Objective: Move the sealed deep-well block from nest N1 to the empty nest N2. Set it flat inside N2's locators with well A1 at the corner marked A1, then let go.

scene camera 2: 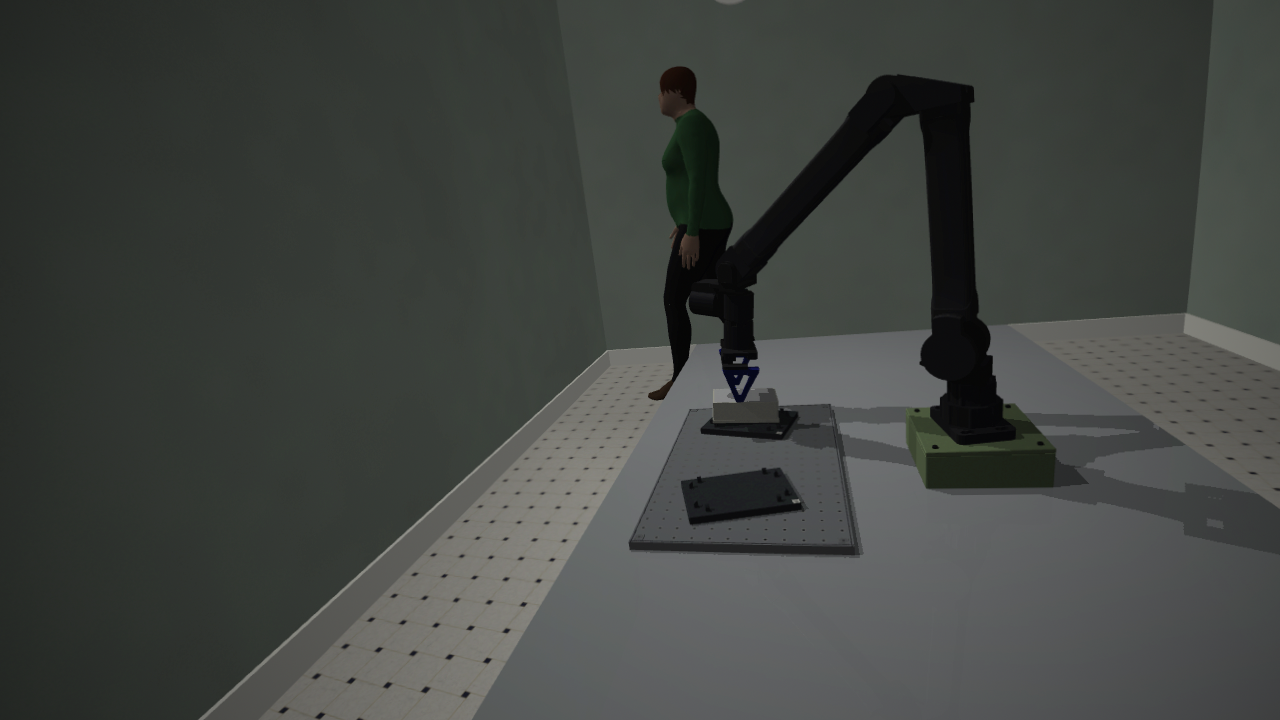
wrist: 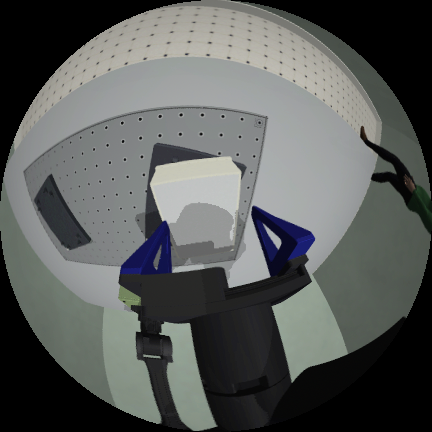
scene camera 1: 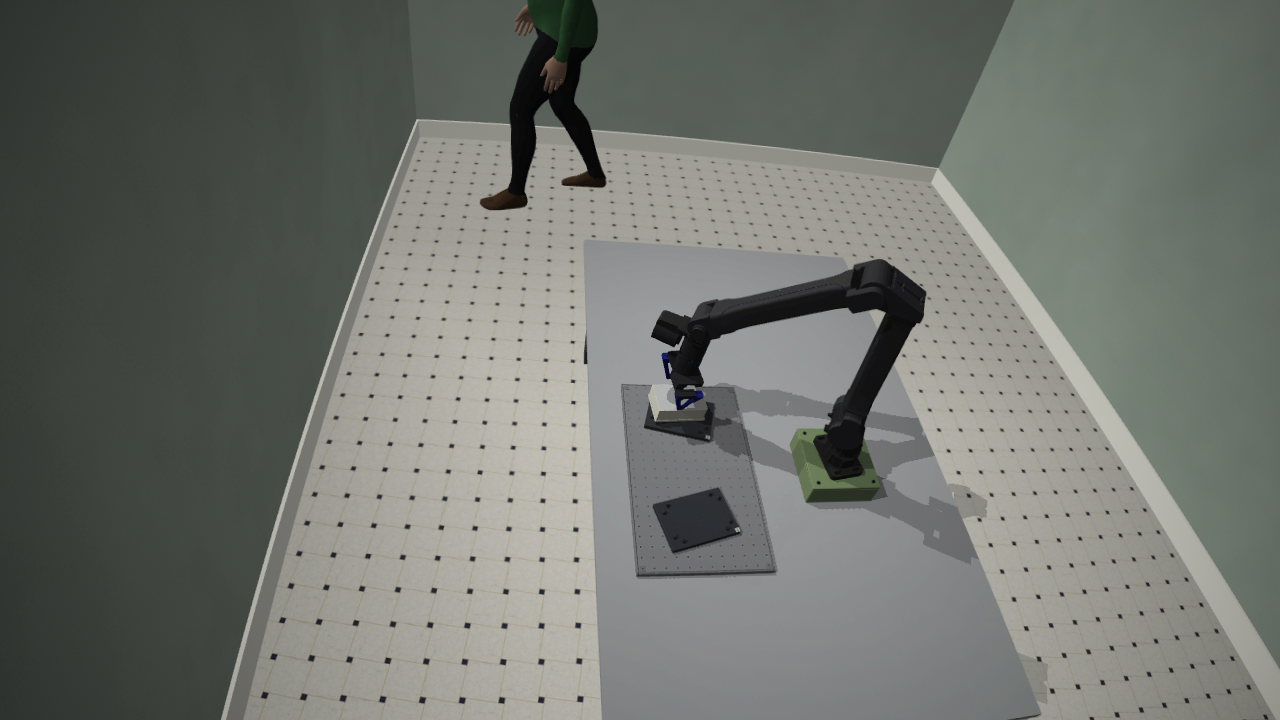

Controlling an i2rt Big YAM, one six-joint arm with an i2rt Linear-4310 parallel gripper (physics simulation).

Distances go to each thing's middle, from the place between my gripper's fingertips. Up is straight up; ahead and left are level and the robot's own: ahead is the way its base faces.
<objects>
I see my gripper 10 mm past the white block (scene camera 1: 662, 397), 10 mm to the right of it and 20 mm above it. From my hand the other things lie so: dark nest plate (scene camera 2: 777, 431): 20 mm behind, 30 mm to the left, 50 mm below.
</objects>
